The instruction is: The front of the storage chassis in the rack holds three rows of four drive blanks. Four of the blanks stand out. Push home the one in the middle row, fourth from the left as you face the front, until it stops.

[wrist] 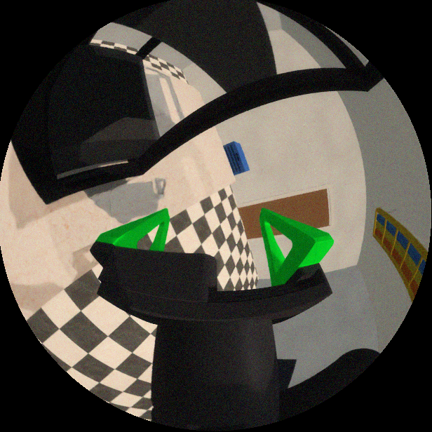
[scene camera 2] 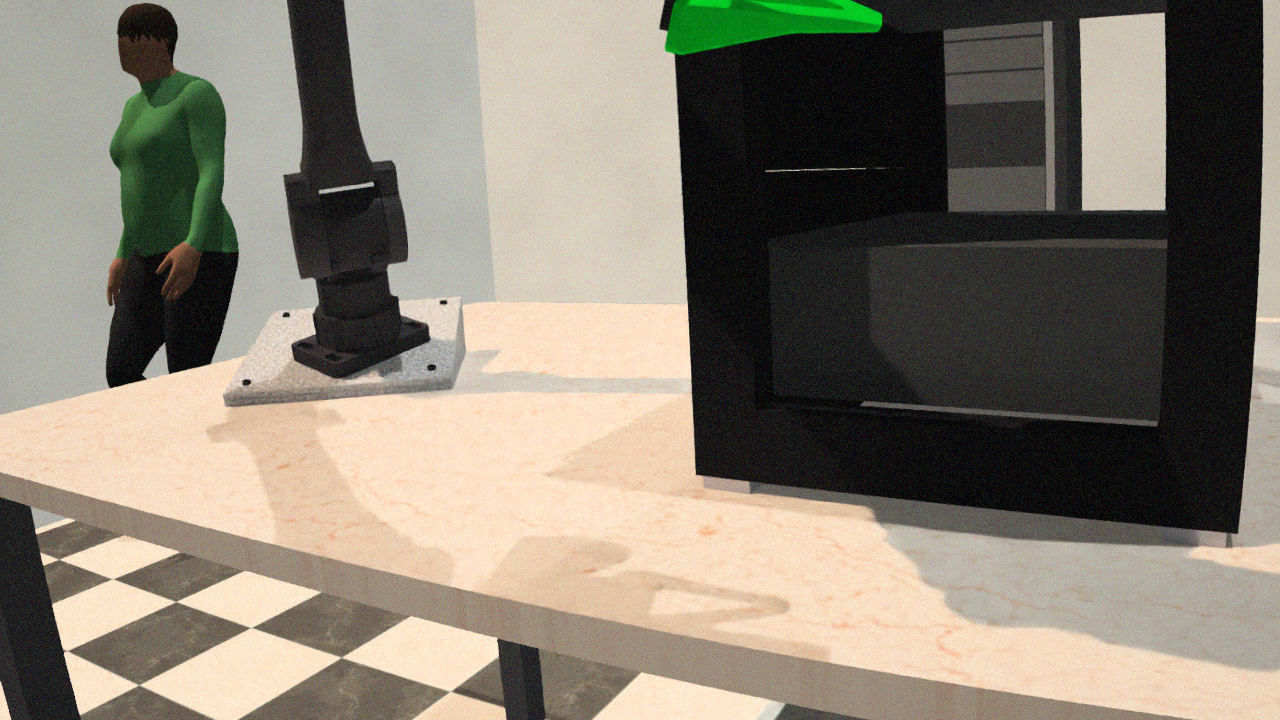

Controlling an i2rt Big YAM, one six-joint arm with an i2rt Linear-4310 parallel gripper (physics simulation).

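Where they show: arm's base, link origin: (scene camera 2: 362, 349).
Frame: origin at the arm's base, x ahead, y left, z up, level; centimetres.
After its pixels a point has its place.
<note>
The black rack (scene camera 2: 1208, 295) {x 75.5, y -7.1, z 8.8 cm} (wrist: 280, 84) stands on the table, at the right in the scene view and across the upper left and top in the wrist view. A dark grey box-like body (scene camera 2: 1011, 331) {x 65.5, y -4.8, z 6.2 cm} (wrist: 120, 142) shows in its lower opening; I cannot tell whether it is the storage chassis. The chassis front and the drive blanks do not show in either view. My gripper (wrist: 214, 213) is open, with nothing between its green fingers. One green finger (scene camera 2: 769, 19) {x 62.6, y -24.2, z 20.3 cm} shows at the top edge of the scene view, by the rack's upper left corner; the other is out of that view.
The arm's base plate (scene camera 2: 438, 344) {x 5.8, y 5.3, z -0.1 cm} is on the marble-look table (scene camera 2: 501, 465) {x 34.6, y -13.4, z -3.3 cm}, left of the rack. A person in green (scene camera 2: 174, 170) stands behind the table. A blue box (wrist: 236, 157), a brown panel (wrist: 295, 212) and a yellow rack (wrist: 376, 223) show farther off.
</note>
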